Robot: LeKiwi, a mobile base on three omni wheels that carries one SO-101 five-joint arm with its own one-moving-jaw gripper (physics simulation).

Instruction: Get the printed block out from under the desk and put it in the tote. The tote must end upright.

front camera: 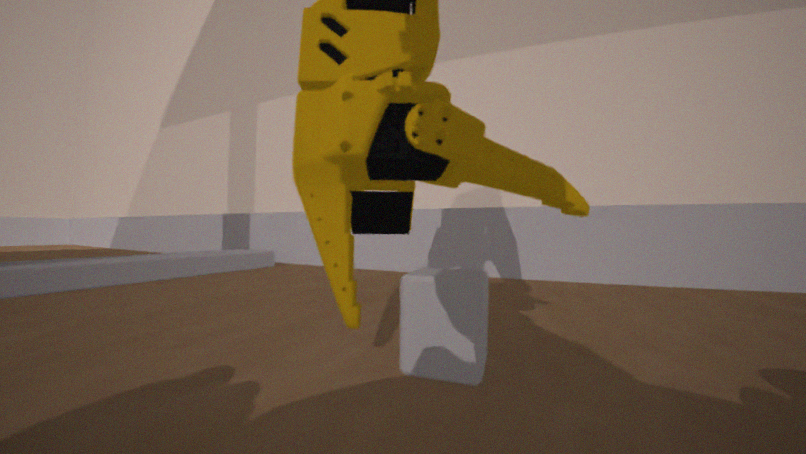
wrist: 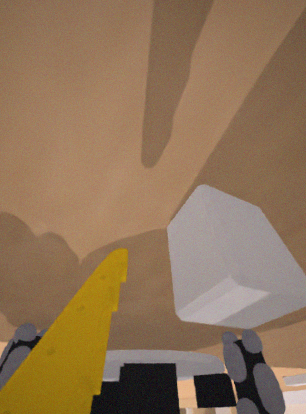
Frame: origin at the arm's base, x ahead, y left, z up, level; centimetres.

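Where they show: hand, its tool point: [front camera: 359, 316] [wrist: 127, 260].
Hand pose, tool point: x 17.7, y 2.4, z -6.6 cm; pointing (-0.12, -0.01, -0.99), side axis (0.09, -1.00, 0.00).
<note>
After its pixels a point has its place.
The printed block [front camera: 437, 327] {x 16.8, y -0.8, z -6.7 cm} [wrist: 230, 255] {x 20.0, y -0.3, z -5.5 cm} is pale grey and stands upright on the wooden floor, partly in shadow. My yellow gripper [front camera: 470, 267] is wide open, with its fixed jaw pointing down and its moving jaw swung out to the right in the front view. The fixed jaw's tip is to the left of the block and apart from it, at about the height of the block's middle in the picture. In the wrist view the notched fixed jaw shows at the left, the block lies to its right, and the moving jaw is out of the picture. The tote does not show in either view.
A pale wall with a grey baseboard [front camera: 648, 248] {x 38.1, y -25.4, z -4.8 cm} runs behind the block. A low grey bar [front camera: 135, 270] {x 34.6, y 29.9, z -7.5 cm} lies on the floor at the left. In the wrist view, the base's wheels [wrist: 255, 372] show at the bottom. Shadows fall across the floor and wall.
</note>
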